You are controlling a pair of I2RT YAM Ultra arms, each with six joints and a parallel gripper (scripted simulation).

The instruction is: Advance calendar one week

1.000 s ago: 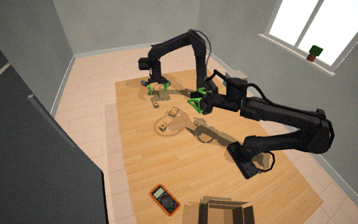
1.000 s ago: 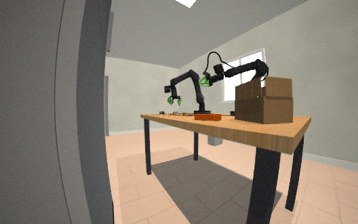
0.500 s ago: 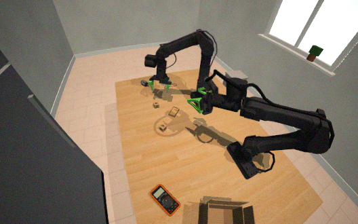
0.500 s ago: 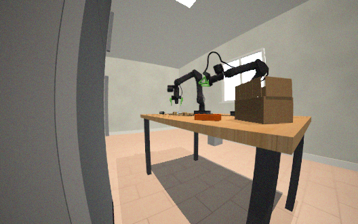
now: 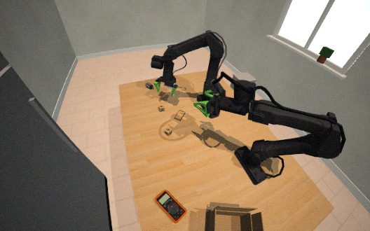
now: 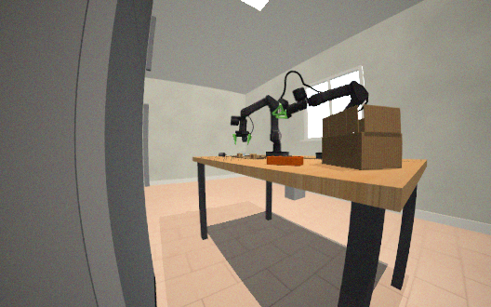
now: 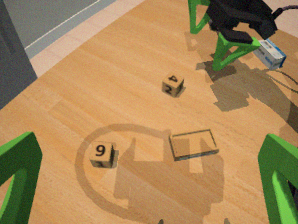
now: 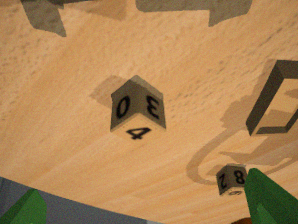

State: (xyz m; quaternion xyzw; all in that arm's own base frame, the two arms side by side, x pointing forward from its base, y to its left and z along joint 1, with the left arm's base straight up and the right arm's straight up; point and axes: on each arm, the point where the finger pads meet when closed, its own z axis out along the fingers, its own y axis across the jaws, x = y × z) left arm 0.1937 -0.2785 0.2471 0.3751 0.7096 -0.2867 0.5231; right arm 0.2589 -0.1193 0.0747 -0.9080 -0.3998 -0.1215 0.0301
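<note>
Right now the calendar tray is 6 cm behind my right hand, 12 cm to the left of it and 10 cm below it. The rest, counted from my right hand: orange multimeter (18 cm ahead, 59 cm to the left, 9 cm below); small dark object (5 cm ahead, 23 cm to the right, 9 cm below).
</note>
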